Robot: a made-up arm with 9 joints. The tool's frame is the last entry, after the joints. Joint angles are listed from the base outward.
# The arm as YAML. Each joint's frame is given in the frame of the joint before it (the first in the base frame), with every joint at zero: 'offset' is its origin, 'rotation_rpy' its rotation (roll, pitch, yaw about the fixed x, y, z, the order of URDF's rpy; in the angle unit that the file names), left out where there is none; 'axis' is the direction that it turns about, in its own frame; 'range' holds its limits. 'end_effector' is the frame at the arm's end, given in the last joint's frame.
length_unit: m
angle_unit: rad
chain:
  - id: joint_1
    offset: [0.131, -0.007, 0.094]
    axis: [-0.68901, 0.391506, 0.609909]
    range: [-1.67, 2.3]
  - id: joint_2
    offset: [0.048, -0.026, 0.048]
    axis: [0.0, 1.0, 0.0]
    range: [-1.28, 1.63]
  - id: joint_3
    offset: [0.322, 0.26, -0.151]
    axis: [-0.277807, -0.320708, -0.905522]
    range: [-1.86, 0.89]
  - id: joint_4
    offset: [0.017, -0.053, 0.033]
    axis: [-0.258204, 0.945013, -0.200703]
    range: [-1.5, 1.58]
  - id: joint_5
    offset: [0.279, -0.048, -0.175]
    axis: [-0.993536, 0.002, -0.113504]
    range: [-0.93, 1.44]
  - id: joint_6
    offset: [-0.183, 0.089, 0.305]
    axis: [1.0, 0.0, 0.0]
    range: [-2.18, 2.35]
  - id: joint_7
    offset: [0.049, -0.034, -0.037]
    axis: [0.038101, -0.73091, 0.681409]
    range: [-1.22, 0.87]
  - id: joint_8
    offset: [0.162, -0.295, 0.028]
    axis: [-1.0, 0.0, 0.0]
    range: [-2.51, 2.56]
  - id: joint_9
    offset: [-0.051, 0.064, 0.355]
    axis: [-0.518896, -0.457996, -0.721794]
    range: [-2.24, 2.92]
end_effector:
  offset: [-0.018, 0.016, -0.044]
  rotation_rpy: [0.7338, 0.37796, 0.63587]
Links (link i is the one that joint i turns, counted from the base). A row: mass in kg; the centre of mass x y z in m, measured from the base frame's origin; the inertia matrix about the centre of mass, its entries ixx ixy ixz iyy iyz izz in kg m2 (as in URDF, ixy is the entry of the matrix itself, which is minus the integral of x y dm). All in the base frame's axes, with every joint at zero. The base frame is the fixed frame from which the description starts. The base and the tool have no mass.
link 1: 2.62; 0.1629 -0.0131 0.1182; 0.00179 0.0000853 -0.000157 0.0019 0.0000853 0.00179
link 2: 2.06; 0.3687 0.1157 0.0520; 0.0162 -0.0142 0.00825 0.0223 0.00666 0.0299
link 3: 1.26; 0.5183 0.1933 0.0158; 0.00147 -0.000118 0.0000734 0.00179 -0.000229 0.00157
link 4: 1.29; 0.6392 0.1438 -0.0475; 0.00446 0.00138 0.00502 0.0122 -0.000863 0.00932
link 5: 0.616; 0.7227 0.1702 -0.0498; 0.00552 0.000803 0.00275 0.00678 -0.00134 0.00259
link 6: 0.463; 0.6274 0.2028 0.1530; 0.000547 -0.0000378 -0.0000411 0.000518 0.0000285 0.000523
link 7: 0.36; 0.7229 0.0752 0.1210; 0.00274 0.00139 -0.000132 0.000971 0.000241 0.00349
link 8: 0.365; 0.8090 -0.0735 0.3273; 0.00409 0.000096 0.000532 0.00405 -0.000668 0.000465
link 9: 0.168; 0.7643 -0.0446 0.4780; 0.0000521 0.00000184 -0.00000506 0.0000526 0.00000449 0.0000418
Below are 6 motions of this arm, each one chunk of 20 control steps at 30 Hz.
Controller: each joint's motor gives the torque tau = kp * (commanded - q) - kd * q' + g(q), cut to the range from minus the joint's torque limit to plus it. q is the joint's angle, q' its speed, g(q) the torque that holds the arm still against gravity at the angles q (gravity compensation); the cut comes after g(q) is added. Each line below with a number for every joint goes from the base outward.
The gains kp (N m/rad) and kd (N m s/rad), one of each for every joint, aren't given. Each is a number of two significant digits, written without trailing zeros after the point. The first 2 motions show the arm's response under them.
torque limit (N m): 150 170 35 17 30 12 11 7.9 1.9
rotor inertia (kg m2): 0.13 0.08 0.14 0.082 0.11 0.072 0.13 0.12 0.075
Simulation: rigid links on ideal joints. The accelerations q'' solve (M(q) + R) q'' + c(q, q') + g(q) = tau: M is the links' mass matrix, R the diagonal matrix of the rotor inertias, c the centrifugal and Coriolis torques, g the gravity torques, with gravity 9.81 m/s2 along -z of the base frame. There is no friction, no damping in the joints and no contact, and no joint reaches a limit. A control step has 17 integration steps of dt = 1/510 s. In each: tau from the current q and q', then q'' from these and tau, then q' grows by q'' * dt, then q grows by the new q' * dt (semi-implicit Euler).
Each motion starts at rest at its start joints. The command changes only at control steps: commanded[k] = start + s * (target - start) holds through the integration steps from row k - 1 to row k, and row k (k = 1, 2, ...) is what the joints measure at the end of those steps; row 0 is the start. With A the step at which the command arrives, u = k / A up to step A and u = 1 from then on. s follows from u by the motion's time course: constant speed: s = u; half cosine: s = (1 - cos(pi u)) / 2; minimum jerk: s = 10 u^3 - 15 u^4 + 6 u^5; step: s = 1 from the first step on.
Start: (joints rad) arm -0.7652 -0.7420 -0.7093 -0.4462 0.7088 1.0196 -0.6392 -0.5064 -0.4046
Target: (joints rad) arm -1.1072 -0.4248 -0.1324 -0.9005 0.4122 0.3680 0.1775 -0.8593 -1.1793
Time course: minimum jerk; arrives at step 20
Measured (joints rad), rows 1 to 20:
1: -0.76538 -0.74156 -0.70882 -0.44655 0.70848 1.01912 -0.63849 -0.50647 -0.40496
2: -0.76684 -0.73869 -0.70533 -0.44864 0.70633 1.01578 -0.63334 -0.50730 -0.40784
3: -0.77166 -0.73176 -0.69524 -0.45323 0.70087 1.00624 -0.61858 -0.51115 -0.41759
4: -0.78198 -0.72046 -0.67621 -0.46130 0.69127 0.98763 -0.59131 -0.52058 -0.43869
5: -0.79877 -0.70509 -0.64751 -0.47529 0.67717 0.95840 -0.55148 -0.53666 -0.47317
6: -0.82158 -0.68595 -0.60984 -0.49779 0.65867 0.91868 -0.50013 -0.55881 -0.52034
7: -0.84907 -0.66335 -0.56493 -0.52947 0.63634 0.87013 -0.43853 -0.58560 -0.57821
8: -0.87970 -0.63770 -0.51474 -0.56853 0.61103 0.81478 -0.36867 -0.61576 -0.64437
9: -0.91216 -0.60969 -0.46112 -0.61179 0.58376 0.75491 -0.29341 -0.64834 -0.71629
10: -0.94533 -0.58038 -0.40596 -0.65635 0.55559 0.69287 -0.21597 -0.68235 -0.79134
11: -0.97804 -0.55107 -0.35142 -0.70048 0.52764 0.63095 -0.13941 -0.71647 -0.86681
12: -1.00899 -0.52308 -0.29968 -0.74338 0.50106 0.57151 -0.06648 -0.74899 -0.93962
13: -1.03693 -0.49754 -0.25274 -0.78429 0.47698 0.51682 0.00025 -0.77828 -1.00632
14: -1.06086 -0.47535 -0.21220 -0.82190 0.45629 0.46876 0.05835 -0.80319 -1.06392
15: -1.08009 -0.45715 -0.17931 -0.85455 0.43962 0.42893 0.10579 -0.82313 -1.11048
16: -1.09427 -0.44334 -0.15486 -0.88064 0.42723 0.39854 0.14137 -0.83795 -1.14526
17: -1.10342 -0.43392 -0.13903 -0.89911 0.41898 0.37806 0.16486 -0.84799 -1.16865
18: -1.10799 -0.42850 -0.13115 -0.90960 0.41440 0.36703 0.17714 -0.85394 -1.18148
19: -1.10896 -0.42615 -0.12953 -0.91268 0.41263 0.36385 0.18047 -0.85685 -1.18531
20: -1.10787 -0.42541 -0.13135 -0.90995 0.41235 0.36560 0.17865 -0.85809 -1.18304
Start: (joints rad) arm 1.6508 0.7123 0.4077 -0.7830 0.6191 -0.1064 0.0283 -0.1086 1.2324
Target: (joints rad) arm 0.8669 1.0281 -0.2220 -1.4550 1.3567 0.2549 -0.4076 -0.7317 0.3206
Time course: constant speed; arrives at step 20
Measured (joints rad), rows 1 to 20:
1: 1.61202 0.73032 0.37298 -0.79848 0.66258 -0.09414 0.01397 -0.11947 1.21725
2: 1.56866 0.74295 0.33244 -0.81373 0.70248 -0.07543 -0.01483 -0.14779 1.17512
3: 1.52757 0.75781 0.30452 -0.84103 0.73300 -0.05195 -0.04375 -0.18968 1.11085
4: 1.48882 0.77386 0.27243 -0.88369 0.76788 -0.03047 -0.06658 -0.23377 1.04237
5: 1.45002 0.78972 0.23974 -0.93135 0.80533 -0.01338 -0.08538 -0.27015 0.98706
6: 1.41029 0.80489 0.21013 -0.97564 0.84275 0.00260 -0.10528 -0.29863 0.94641
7: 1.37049 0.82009 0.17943 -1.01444 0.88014 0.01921 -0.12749 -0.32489 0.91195
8: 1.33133 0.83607 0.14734 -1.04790 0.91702 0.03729 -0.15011 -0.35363 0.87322
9: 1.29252 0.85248 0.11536 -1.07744 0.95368 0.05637 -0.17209 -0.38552 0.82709
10: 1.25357 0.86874 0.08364 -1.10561 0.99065 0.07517 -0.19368 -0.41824 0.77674
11: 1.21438 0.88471 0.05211 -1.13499 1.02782 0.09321 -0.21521 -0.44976 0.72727
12: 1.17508 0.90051 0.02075 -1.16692 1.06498 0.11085 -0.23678 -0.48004 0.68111
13: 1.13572 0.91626 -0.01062 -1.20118 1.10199 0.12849 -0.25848 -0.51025 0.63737
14: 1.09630 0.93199 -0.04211 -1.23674 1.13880 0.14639 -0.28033 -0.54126 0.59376
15: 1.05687 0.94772 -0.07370 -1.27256 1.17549 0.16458 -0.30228 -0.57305 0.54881
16: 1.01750 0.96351 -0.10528 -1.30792 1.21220 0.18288 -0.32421 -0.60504 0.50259
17: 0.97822 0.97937 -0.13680 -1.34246 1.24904 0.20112 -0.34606 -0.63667 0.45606
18: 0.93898 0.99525 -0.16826 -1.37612 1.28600 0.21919 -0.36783 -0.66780 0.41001
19: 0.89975 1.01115 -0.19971 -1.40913 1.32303 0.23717 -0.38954 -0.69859 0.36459
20: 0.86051 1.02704 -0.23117 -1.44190 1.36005 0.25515 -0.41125 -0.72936 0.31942
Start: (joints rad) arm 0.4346 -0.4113 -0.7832 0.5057 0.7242 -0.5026 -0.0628 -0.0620 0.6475
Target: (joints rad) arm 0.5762 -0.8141 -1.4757 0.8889 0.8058 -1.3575 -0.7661 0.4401 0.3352
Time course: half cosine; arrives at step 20
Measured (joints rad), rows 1 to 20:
1: 0.43513 -0.41369 -0.78701 0.50804 0.72332 -0.50558 -0.06666 -0.06129 0.64676
2: 0.43678 -0.42146 -0.79997 0.51426 0.72264 -0.51793 -0.08080 -0.05724 0.64330
3: 0.44029 -0.43470 -0.82265 0.52240 0.72448 -0.54321 -0.10561 -0.04621 0.63514
4: 0.44636 -0.45222 -0.85376 0.53205 0.72853 -0.58002 -0.13686 -0.02661 0.62187
5: 0.45464 -0.47324 -0.89217 0.54545 0.73390 -0.62576 -0.17282 0.00009 0.60451
6: 0.46430 -0.49744 -0.93621 0.56476 0.74008 -0.67875 -0.21453 0.03145 0.58454
7: 0.47466 -0.52447 -0.98441 0.59021 0.74664 -0.73752 -0.26230 0.06590 0.56297
8: 0.48540 -0.55377 -1.03574 0.62006 0.75331 -0.80055 -0.31443 0.10282 0.54018
9: 0.49650 -0.58462 -1.08938 0.65186 0.76011 -0.86656 -0.36876 0.14172 0.51624
10: 0.50793 -0.61620 -1.14432 0.68377 0.76712 -0.93426 -0.42382 0.18181 0.49140
11: 0.51946 -0.64763 -1.19920 0.71498 0.77423 -1.00200 -0.47865 0.22196 0.46626
12: 0.53068 -0.67815 -1.25238 0.74538 0.78113 -1.06793 -0.53215 0.26109 0.44164
13: 0.54112 -0.70707 -1.30234 0.77489 0.78751 -1.13029 -0.58294 0.29829 0.41836
14: 0.55043 -0.73375 -1.34779 0.80303 0.79320 -1.18755 -0.62963 0.33288 0.39703
15: 0.55847 -0.75752 -1.38776 0.82901 0.79813 -1.23840 -0.67102 0.36412 0.37811
16: 0.56520 -0.77773 -1.42140 0.85193 0.80226 -1.28171 -0.70608 0.39118 0.36196
17: 0.57056 -0.79385 -1.44797 0.87096 0.80555 -1.31647 -0.73392 0.41318 0.34892
18: 0.57442 -0.80547 -1.46680 0.88548 0.80792 -1.34183 -0.75386 0.42941 0.33934
19: 0.57663 -0.81233 -1.47736 0.89507 0.80926 -1.35714 -0.76539 0.43944 0.33350
20: 0.57711 -0.81427 -1.47933 0.89951 0.80949 -1.36196 -0.76824 0.44314 0.33158

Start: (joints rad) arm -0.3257 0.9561 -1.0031 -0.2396 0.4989 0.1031 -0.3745 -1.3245 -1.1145
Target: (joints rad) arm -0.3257 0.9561 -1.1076 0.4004 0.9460 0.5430 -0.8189 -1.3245 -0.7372
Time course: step
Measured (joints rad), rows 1 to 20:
1: -0.32761 0.94563 -1.05527 -0.19467 0.55411 0.16278 -0.43816 -1.32736 -1.10065
2: -0.34496 0.94498 -1.13903 -0.06448 0.71461 0.33620 -0.58673 -1.32374 -1.05990
3: -0.35100 0.94912 -1.13692 0.13992 0.96135 0.58909 -0.76261 -1.31140 -0.99060
4: -0.31985 0.95958 -1.09919 0.35660 1.09250 0.72834 -0.91845 -1.31287 -0.89264
5: -0.29611 0.97387 -1.09220 0.53881 1.08656 0.76967 -0.99649 -1.33195 -0.76885
6: -0.30943 0.97312 -1.11687 0.71262 0.96414 0.74542 -0.99025 -1.34548 -0.65703
7: -0.32447 0.95499 -1.10285 0.78457 0.92361 0.68193 -0.86760 -1.34135 -0.57241
8: -0.32289 0.95145 -1.09525 0.72445 0.94467 0.57760 -0.73072 -1.33543 -0.51527
9: -0.31843 0.96117 -1.11961 0.57757 0.95644 0.50140 -0.65552 -1.30809 -0.48562
10: -0.32621 0.96168 -1.12391 0.43628 0.95654 0.49740 -0.63460 -1.27912 -0.48326
11: -0.33595 0.95018 -1.10827 0.35756 0.94395 0.53153 -0.68010 -1.28633 -0.50868
12: -0.33524 0.94766 -1.10098 0.32560 0.93464 0.55064 -0.79487 -1.32365 -0.56215
13: -0.32842 0.95341 -1.10173 0.33124 0.94153 0.55310 -0.89243 -1.35711 -0.64411
14: -0.32389 0.95701 -1.10359 0.36587 0.94866 0.54567 -0.91364 -1.36159 -0.74443
15: -0.32387 0.95656 -1.10524 0.40289 0.95059 0.53710 -0.85940 -1.34090 -0.82260
16: -0.32495 0.95619 -1.10988 0.42236 0.94727 0.53669 -0.78799 -1.31471 -0.87261
17: -0.32457 0.95789 -1.11325 0.42392 0.94490 0.54334 -0.77052 -1.30184 -0.89380
18: -0.32360 0.95863 -1.11036 0.41734 0.94512 0.54764 -0.80326 -1.30861 -0.88612
19: -0.32433 0.95694 -1.10502 0.40816 0.94637 0.54590 -0.83650 -1.32536 -0.85003
20: -0.32662 0.95466 -1.10409 0.39793 0.94696 0.54116 -0.83797 -1.33634 -0.78610

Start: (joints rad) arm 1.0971 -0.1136 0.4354 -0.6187 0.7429 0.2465 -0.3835 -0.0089 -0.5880
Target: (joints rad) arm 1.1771 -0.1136 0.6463 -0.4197 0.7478 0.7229 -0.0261 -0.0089 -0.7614
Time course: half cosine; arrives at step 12
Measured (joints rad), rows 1 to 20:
1: 1.09849 -0.11394 0.43977 -0.61781 0.74304 0.25345 -0.37884 -0.00876 -0.58921
2: 1.10270 -0.11432 0.45272 -0.61412 0.74326 0.27634 -0.36122 -0.00867 -0.59478
3: 1.10955 -0.11432 0.47167 -0.60496 0.74347 0.31491 -0.32906 -0.00912 -0.60735
4: 1.11840 -0.11412 0.49429 -0.58811 0.74393 0.36497 -0.28789 -0.00981 -0.62680
5: 1.12852 -0.11371 0.52033 -0.56373 0.74472 0.42300 -0.24280 -0.00991 -0.65057
6: 1.13913 -0.11320 0.54803 -0.53410 0.74559 0.48551 -0.19603 -0.00919 -0.67551
7: 1.14956 -0.11272 0.57503 -0.50262 0.74632 0.54835 -0.14943 -0.00829 -0.69932
8: 1.15918 -0.11234 0.59972 -0.47279 0.74691 0.60700 -0.10613 -0.00797 -0.72080
9: 1.16733 -0.11211 0.62060 -0.44735 0.74736 0.65692 -0.06966 -0.00840 -0.73921
10: 1.17337 -0.11207 0.63611 -0.42803 0.74766 0.69495 -0.04256 -0.00918 -0.75373
11: 1.17689 -0.11220 0.64508 -0.41557 0.74777 0.71869 -0.02645 -0.00989 -0.76325
12: 1.17770 -0.11241 0.64688 -0.41009 0.74777 0.72648 -0.02236 -0.01032 -0.76679
13: 1.17719 -0.11297 0.64555 -0.41065 0.74788 0.72464 -0.02602 -0.00992 -0.76503
14: 1.17695 -0.11357 0.64597 -0.41491 0.74791 0.72281 -0.02849 -0.00878 -0.76131
15: 1.17695 -0.11382 0.64684 -0.41978 0.74773 0.72256 -0.02685 -0.00822 -0.75909
16: 1.17701 -0.11392 0.64654 -0.42286 0.74769 0.72245 -0.02483 -0.00860 -0.75942
17: 1.17710 -0.11387 0.64625 -0.42353 0.74774 0.72247 -0.02496 -0.00910 -0.76107
18: 1.17712 -0.11370 0.64636 -0.42229 0.74775 0.72273 -0.02616 -0.00924 -0.76234
19: 1.17709 -0.11357 0.64633 -0.42030 0.74776 0.72300 -0.02667 -0.00911 -0.76244
20: 1.17710 -0.11350 0.64621 -0.41874 0.74782 0.72310 -0.02635 -0.00893 -0.76175

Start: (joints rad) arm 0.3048 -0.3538 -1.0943 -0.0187 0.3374 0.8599 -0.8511 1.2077 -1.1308
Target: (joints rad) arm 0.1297 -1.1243 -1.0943 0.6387 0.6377 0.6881 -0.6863 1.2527 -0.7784
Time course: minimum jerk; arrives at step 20
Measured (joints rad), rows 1 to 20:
1: 0.30484 -0.35457 -1.09444 -0.01787 0.33781 0.85980 -0.85098 1.20772 -1.13063
2: 0.30475 -0.35973 -1.09526 -0.01235 0.34051 0.85907 -0.85006 1.20804 -1.12928
3: 0.30305 -0.37316 -1.09669 0.00148 0.34705 0.85683 -0.84727 1.20943 -1.12474
4: 0.29817 -0.39741 -1.09760 0.02426 0.35763 0.85209 -0.84193 1.21219 -1.11498
5: 0.28943 -0.43358 -1.09754 0.05439 0.37210 0.84428 -0.83394 1.21547 -1.09904
6: 0.27722 -0.48130 -1.09693 0.08996 0.39032 0.83347 -0.82339 1.21824 -1.07723
7: 0.26252 -0.53901 -1.09618 0.13027 0.41199 0.82021 -0.81054 1.22028 -1.05065
8: 0.24628 -0.60444 -1.09549 0.17582 0.43657 0.80515 -0.79593 1.22217 -1.02060
9: 0.22923 -0.67498 -1.09493 0.22711 0.46323 0.78896 -0.78035 1.22468 -0.98821
10: 0.21194 -0.74785 -1.09441 0.28350 0.49097 0.77230 -0.76460 1.22810 -0.95452
11: 0.19490 -0.82022 -1.09384 0.34298 0.51860 0.75580 -0.74927 1.23217 -0.92069
12: 0.17862 -0.88933 -1.09320 0.40265 0.54499 0.74006 -0.73484 1.23634 -0.88802
13: 0.16370 -0.95259 -1.09253 0.45941 0.56910 0.72566 -0.72179 1.24013 -0.85791
14: 0.15079 -1.00767 -1.09194 0.51060 0.59006 0.71313 -0.71055 1.24332 -0.83162
15: 0.14045 -1.05274 -1.09155 0.55420 0.60728 0.70292 -0.70145 1.24594 -0.81007
16: 0.13303 -1.08668 -1.09145 0.58896 0.62041 0.69530 -0.69464 1.24810 -0.79381
17: 0.12855 -1.10929 -1.09164 0.61431 0.62942 0.69032 -0.69010 1.24987 -0.78296
18: 0.12675 -1.12152 -1.09208 0.63045 0.63464 0.68776 -0.68759 1.25121 -0.77717
19: 0.12708 -1.12552 -1.09277 0.63859 0.63688 0.68714 -0.68667 1.25212 -0.77559
20: 0.12876 -1.12487 -1.09374 0.64112 0.63751 0.68771 -0.68658 1.25271 -0.77674

